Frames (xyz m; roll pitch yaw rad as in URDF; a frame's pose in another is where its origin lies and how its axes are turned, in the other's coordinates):
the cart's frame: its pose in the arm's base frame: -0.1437 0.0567 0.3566 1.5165 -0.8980 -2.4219
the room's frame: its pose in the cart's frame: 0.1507 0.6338 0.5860 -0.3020 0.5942 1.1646
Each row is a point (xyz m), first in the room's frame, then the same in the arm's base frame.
Working: the room's frame: its pose in the arm's base frame: -0.1864 0.7516 0.8887 -1.0387 -0.7906 -0.3028

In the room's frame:
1: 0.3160 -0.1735 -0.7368
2: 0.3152 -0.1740 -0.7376
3: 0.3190 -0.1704 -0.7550
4: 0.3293 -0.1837 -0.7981
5: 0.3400 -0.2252 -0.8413
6: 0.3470 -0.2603 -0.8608
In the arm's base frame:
1: -0.0377 -0.0523 0.9555
2: -0.0385 -0.0530 0.9549
3: -0.0318 -0.0689 0.9492
4: -0.0309 -0.1152 0.9492
5: -0.0505 -0.1701 0.9666
6: -0.0699 -0.2003 0.9859

